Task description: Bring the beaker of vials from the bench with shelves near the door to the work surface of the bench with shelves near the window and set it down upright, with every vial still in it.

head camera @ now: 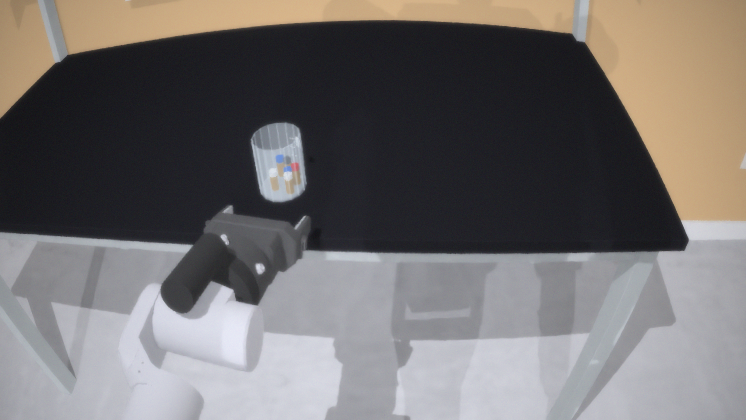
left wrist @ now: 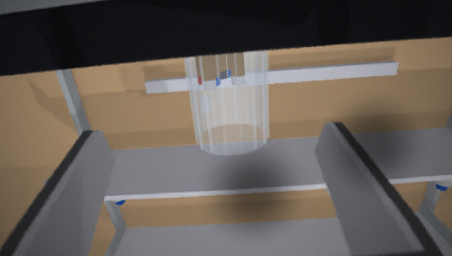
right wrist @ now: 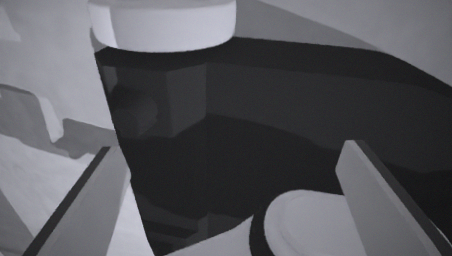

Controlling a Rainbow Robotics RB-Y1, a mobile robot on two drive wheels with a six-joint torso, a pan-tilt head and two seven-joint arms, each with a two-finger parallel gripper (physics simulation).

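A clear glass beaker (head camera: 256, 166) (left wrist: 257, 112) stands upright on the black top of a bench (head camera: 443, 130) (left wrist: 125, 42), near its front edge, left of the middle in the head view. Several amber vials (head camera: 290, 184) (left wrist: 206, 67) with white, blue, red and dark caps stand inside it. The left wrist view shows the beaker upside down. My left gripper (head camera: 267, 213) (left wrist: 216, 140) is open and empty at the bench's front edge, just short of the beaker, its fingers pointing toward it. My right gripper (right wrist: 231, 158) is open and empty, away from the beaker.
Upright posts (head camera: 580, 20) rise at the bench's back corners. In the left wrist view, grey shelves (left wrist: 225, 170) and a white rail (left wrist: 335, 73) show against the orange wall. In the right wrist view, the robot's dark body (right wrist: 275, 130) and white parts (right wrist: 165, 25) are close by.
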